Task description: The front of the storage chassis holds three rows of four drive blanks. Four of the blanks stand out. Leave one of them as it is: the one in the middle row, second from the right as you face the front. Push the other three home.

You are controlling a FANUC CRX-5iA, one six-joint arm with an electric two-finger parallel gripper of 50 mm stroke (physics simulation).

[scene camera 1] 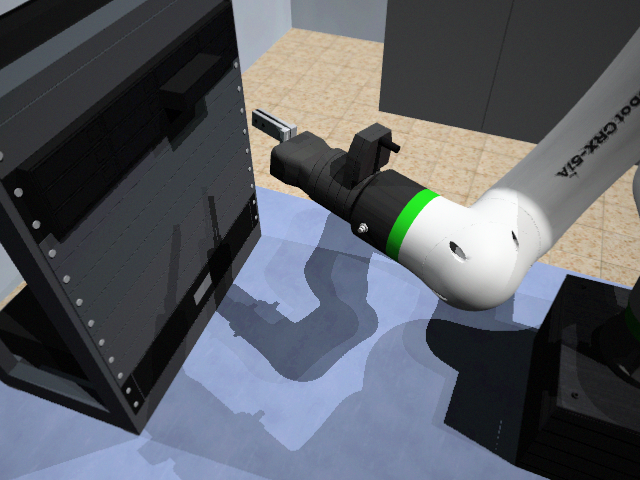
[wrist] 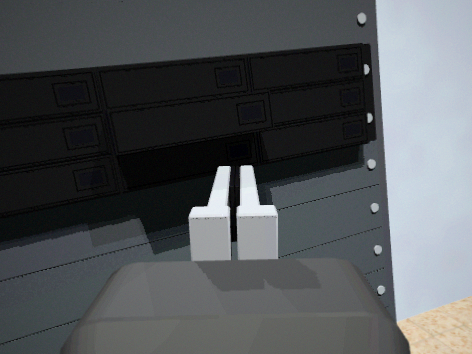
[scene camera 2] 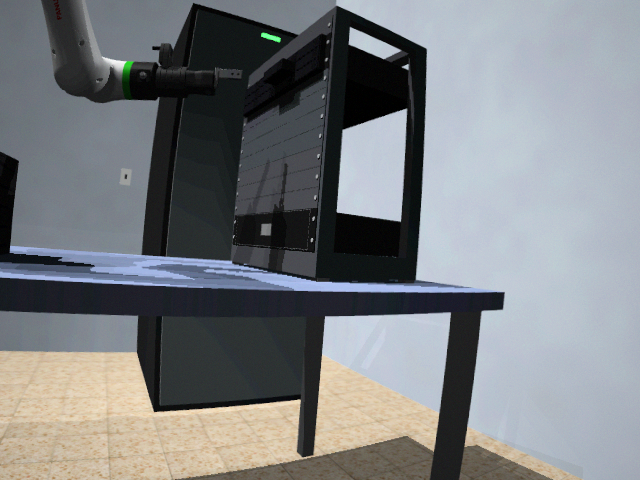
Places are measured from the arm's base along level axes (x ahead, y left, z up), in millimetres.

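Pixels of known places: gripper, fingertip midpoint: (scene camera 1: 255, 116) (wrist: 236, 188) (scene camera 2: 241, 75).
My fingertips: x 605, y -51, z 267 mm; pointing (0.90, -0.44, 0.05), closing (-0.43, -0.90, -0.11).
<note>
Ahead of a thing's pixels: the offset from my fingertips to its middle. "spot": to the spot under its first point. Level surfaces: height alone.
The black storage chassis (scene camera 1: 77, 180) (scene camera 2: 311, 56) (wrist: 371, 97) sits high in the rack front. The middle-row blank second from the right (scene camera 1: 188, 77) (scene camera 2: 279, 73) (wrist: 187, 122) stands out clearly and shades the bottom-row blank below it {spot: dx +111, dy -2, dz +4 mm} (wrist: 175, 162). The other blanks visible in the wrist view, such as the top-row one above it (wrist: 165, 85) and the lower right one {spot: dx +103, dy -119, dz +1 mm} (wrist: 310, 140), look about flush; the far left columns are cut off there and dark in the scene views. My gripper (scene camera 1: 256, 115) (scene camera 2: 241, 73) (wrist: 236, 188) is shut and empty, in front of the chassis and apart from it.
Grey panels (scene camera 1: 129, 289) (scene camera 2: 279, 180) (wrist: 320, 220) with screw heads fill the rack below the chassis. The rack (scene camera 2: 330, 155) stands on the blue table {dz -474 mm} (scene camera 1: 310, 423) (scene camera 2: 439, 289). A tall dark cabinet (scene camera 1: 444, 62) (scene camera 2: 206, 180) stands behind. The black robot pedestal (scene camera 1: 584, 372) is at the right.
</note>
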